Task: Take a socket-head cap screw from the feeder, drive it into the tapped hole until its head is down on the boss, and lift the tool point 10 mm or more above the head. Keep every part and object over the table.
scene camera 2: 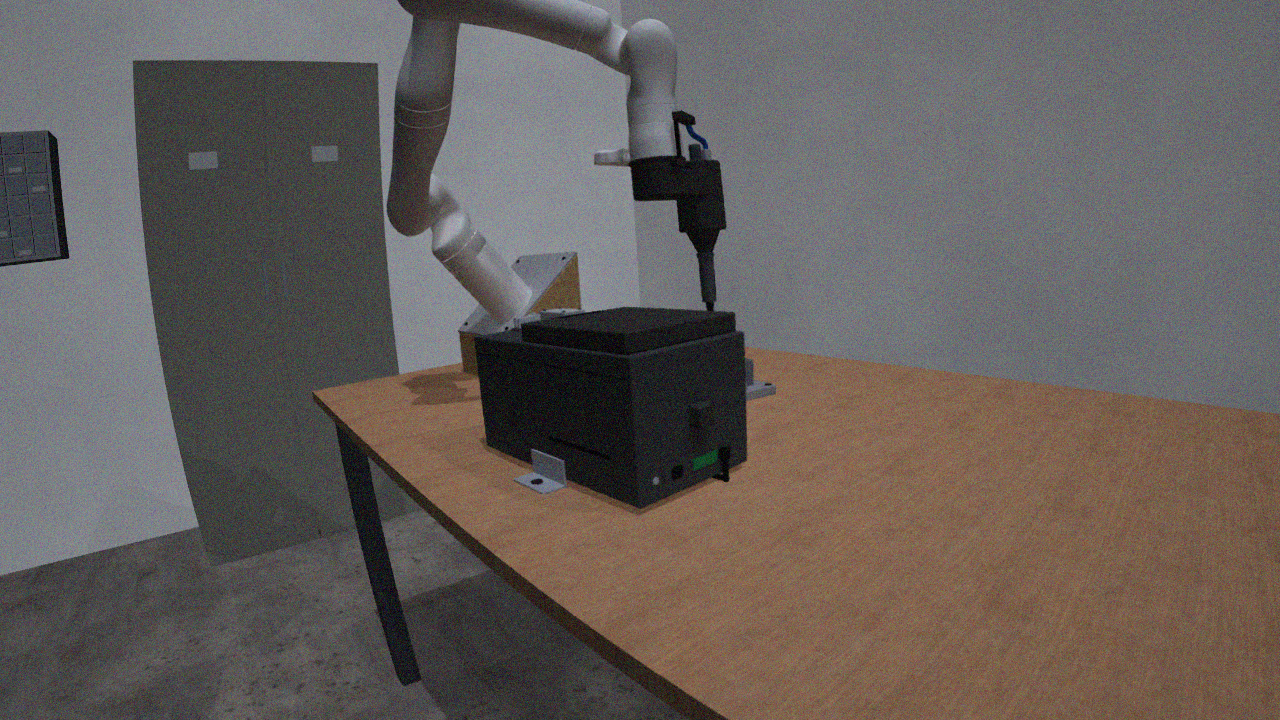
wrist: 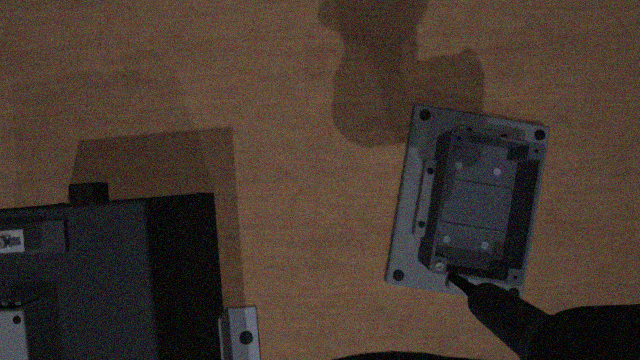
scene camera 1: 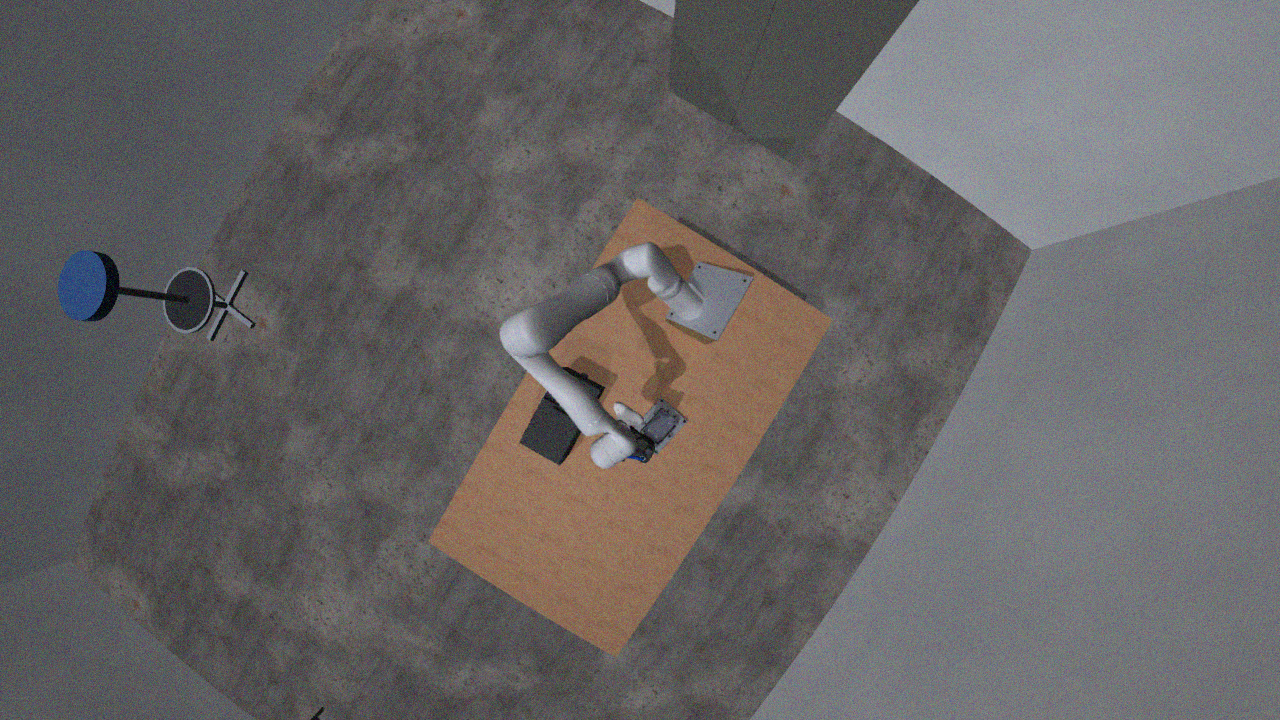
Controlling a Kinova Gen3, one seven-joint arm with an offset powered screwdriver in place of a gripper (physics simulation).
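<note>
My powered screwdriver (scene camera 2: 709, 307) (wrist: 450, 275) is the tool; its dark bit tip shows bare, with no screw on it. In the wrist view the tip is beside a small, light, round screw head (wrist: 440, 265) on the lower-left corner boss of the open grey housing (wrist: 432, 235). The head covers the hole there; its exact seating is too small to tell. The tip stands above the housing, apart from the head; the gap's size is unclear. The black screw feeder (scene camera 1: 550, 432) (scene camera 2: 563, 402) (wrist: 110, 280) stands beside the housing, and hides most of it in the second scene view.
The housing sits on a grey base plate (scene camera 1: 677, 418) (scene camera 2: 762, 391) (wrist: 407, 200) with corner bolts. A metal bracket (scene camera 2: 548, 470) stands at the feeder's side, and another bracket (wrist: 242, 330) is between feeder and housing. The arm's mounting plate (scene camera 1: 729, 300) is at the table's far end.
</note>
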